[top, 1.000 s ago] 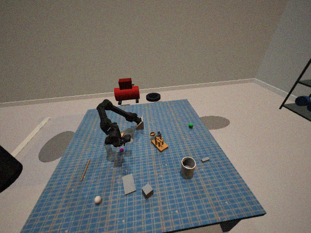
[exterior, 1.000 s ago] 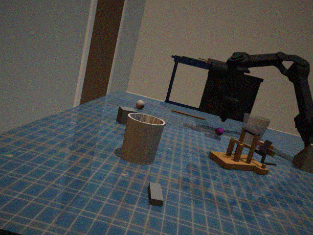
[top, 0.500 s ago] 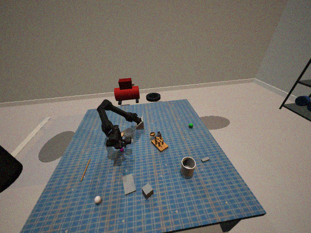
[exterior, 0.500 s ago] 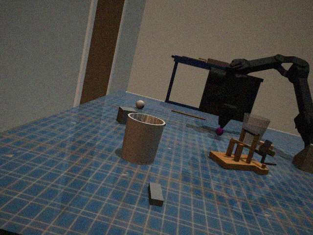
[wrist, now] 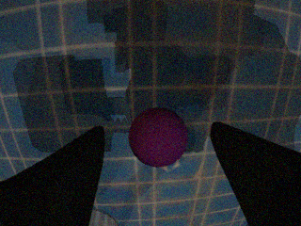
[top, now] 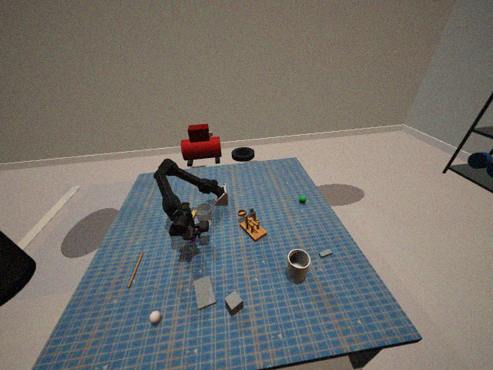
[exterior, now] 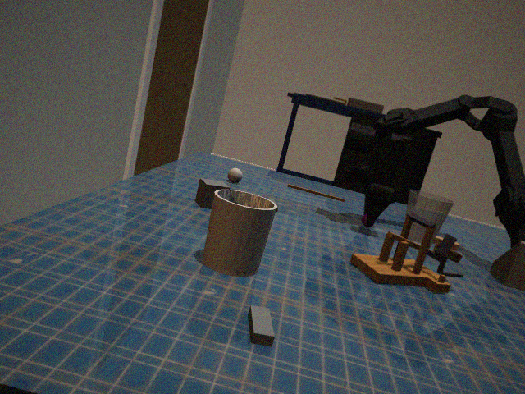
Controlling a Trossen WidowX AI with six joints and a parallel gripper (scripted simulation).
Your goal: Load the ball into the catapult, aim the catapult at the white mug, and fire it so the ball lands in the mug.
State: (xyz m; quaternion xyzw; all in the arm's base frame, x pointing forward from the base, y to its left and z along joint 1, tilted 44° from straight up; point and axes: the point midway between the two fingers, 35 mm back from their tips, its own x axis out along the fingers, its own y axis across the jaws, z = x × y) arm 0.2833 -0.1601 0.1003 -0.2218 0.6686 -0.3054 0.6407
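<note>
Right now the wooden catapult is 31 cm to the left of my gripper tip, 4 cm above it and 3 cm behind it. The rest, counted from my gripper tip: clear glass (10 cm behind, 7 cm to the left, 2 cm above); small wooden block (19 cm behind, 1 cm below); purple ball (right at my gripper tip).
</note>
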